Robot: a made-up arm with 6 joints. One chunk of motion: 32 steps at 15 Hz.
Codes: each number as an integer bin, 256 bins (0 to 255) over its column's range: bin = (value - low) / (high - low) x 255, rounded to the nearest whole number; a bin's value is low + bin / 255 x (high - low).
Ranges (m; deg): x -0.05..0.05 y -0.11..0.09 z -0.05..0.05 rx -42..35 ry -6..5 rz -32..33
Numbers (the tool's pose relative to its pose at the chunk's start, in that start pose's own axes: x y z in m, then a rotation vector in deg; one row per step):
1: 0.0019 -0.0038 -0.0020 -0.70 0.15 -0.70
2: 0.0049 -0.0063 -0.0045 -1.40 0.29 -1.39
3: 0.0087 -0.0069 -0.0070 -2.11 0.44 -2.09
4: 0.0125 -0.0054 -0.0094 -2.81 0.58 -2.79
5: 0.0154 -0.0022 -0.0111 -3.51 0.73 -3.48
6: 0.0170 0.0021 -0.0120 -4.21 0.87 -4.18
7: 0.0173 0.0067 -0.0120 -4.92 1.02 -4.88
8: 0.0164 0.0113 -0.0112 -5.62 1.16 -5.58
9: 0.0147 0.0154 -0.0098 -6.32 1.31 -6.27
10: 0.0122 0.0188 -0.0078 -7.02 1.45 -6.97
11: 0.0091 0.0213 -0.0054 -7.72 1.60 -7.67
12: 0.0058 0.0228 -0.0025 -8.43 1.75 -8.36
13: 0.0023 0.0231 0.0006 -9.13 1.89 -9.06
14: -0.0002 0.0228 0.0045 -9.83 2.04 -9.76
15: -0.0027 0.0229 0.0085 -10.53 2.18 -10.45
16: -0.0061 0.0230 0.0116 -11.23 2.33 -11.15
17: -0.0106 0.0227 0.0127 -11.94 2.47 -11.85
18: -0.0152 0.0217 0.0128 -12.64 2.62 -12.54
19: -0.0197 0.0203 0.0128 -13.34 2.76 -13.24
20: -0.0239 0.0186 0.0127 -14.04 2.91 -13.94
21: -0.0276 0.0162 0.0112 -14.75 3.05 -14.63
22: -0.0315 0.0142 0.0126 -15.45 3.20 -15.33
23: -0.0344 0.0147 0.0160 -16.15 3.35 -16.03
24: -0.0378 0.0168 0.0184 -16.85 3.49 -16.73
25: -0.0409 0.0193 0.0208 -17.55 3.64 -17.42
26: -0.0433 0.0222 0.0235 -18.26 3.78 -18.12
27: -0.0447 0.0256 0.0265 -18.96 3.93 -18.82
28: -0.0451 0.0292 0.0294 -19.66 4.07 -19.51
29: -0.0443 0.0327 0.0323 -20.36 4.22 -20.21
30: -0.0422 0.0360 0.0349 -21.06 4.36 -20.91
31: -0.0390 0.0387 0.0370 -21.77 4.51 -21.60
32: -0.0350 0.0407 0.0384 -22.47 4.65 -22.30
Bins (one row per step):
1: 132 135 122 137 143 123
2: 140 132 116 134 146 120
3: 150 131 110 132 149 117
4: 159 133 104 130 153 115
5: 167 137 99 127 156 112
6: 171 143 97 125 159 109
7: 172 149 97 123 163 106
8: 169 155 99 120 166 104
9: 165 160 103 118 169 101
10: 159 164 108 116 173 98
11: 151 167 114 114 176 95
12: 142 169 121 111 180 93
13: 133 170 129 109 183 90
14: 127 169 139 107 186 87
15: 121 169 149 104 190 85
16: 112 170 157 102 193 82
17: 100 169 160 100 196 79
18: 89 168 160 97 200 76
19: 77 166 160 95 203 74
20: 67 164 160 93 207 71
21: 57 161 156 90 210 68
22: 47 158 160 88 213 65
23: 40 159 168 86 217 63
24: 31 162 174 83 220 60
25: 23 165 181 81 223 57
26: 17 169 187 79 227 54
27: 14 173 195 76 230 52
28: 12 177 202 74 233 49
29: 15 182 210 72 237 46
30: 20 186 216 69 240 44
31: 28 190 222 67 244 41
32: 38 192 225 65 247 38

